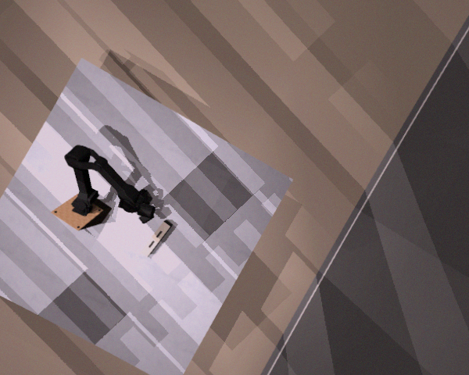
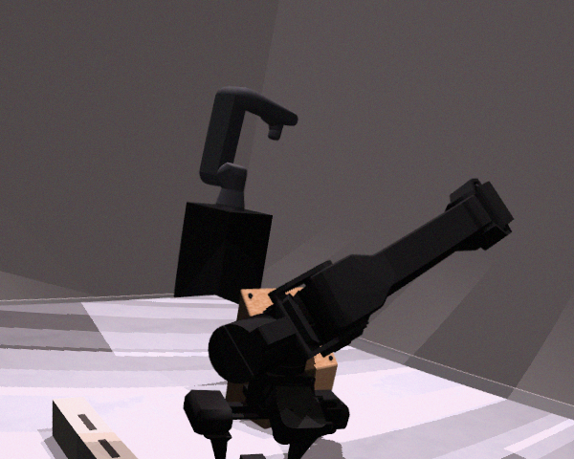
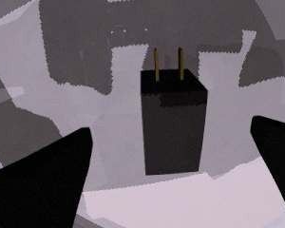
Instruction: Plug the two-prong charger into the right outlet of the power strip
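The two-prong charger is 1 cm to the left of my gripper tip, 1 cm below it and 1 cm ahead of it.
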